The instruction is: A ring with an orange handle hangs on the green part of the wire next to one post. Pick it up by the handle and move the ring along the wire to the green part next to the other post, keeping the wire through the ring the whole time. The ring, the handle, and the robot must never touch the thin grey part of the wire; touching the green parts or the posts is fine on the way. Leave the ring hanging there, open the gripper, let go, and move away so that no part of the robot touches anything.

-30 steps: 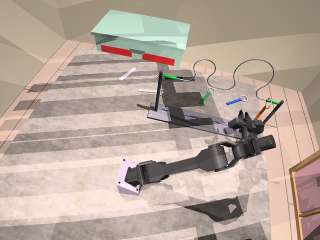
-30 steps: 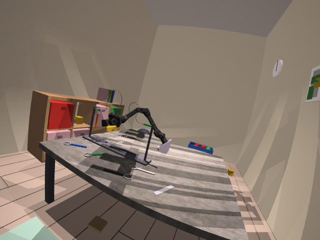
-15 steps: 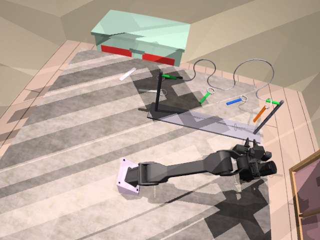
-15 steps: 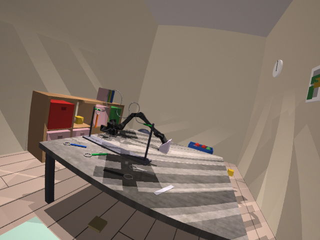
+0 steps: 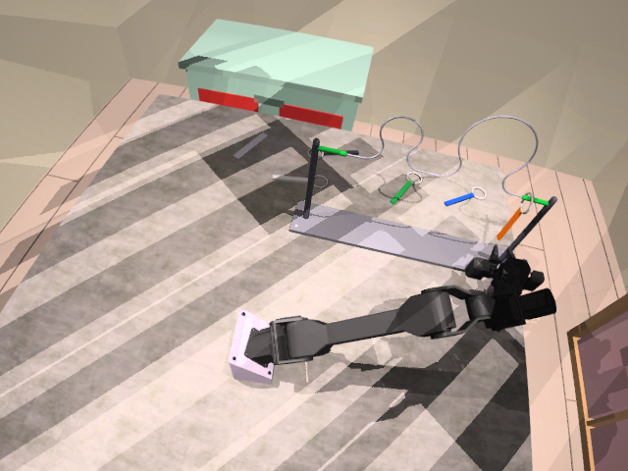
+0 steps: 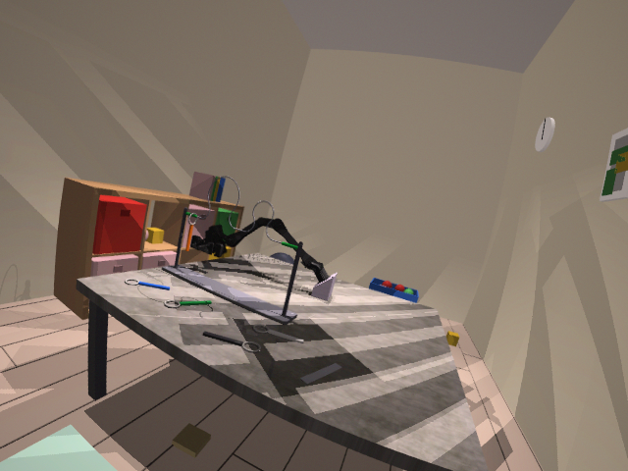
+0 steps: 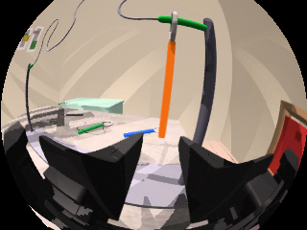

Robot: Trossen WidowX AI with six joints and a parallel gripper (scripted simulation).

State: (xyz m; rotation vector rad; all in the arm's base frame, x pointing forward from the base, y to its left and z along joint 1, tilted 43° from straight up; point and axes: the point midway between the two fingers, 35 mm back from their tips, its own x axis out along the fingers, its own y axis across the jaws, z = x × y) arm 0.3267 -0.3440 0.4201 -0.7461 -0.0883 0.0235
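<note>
Now: gripper tip 9 cm below the ring with orange handle and 4 cm short of it. From my gripper tip the other things lie so: flat white strip (75 cm to the left, 31 cm ahead, 13 cm below).
</note>
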